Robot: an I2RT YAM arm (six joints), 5 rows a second.
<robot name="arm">
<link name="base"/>
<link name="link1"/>
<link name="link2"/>
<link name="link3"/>
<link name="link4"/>
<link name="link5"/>
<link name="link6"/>
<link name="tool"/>
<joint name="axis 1" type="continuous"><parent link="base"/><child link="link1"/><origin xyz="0 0 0.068" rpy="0 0 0"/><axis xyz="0 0 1"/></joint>
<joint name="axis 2" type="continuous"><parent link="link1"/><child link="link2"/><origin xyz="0.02 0.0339 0.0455" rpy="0 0 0"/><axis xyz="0 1 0"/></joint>
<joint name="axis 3" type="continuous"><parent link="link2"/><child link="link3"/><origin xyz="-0.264 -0.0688 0" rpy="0 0 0"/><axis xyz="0 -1 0"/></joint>
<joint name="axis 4" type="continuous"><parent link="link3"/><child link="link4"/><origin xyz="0.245 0.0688 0.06" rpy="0 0 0"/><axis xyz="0 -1 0"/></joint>
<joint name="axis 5" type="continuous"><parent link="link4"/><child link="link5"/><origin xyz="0.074 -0.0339 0.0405" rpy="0 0 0"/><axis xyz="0 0 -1"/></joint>
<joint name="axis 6" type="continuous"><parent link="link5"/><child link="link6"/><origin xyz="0.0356 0 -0.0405" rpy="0 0 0"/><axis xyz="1 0 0"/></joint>
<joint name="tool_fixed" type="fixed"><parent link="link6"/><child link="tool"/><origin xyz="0 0 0" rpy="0 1.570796 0"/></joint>
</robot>
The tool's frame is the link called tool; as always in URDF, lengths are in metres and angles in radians. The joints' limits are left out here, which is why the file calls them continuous.
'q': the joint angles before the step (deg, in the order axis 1, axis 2, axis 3, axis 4, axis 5, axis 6). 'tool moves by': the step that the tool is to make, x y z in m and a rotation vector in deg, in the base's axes. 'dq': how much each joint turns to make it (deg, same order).
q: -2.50, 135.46, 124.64, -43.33, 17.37, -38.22
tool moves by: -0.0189, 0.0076, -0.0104, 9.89, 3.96, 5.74
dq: -0.01, -3.94, -7.79, -0.67, -11.26, 0.59
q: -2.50, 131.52, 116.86, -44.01, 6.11, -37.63
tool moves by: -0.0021, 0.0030, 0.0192, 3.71, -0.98, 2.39
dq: 0.02, -0.99, 2.55, -2.71, -4.44, -0.05
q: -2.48, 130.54, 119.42, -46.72, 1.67, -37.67
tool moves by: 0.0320, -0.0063, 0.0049, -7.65, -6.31, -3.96
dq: 0.02, 7.20, 11.78, 2.17, 8.31, -1.05
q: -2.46, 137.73, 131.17, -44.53, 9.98, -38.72
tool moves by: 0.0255, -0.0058, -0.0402, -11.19, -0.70, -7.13
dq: 0.33, 8.28, 5.09, 4.75, 13.35, -1.44
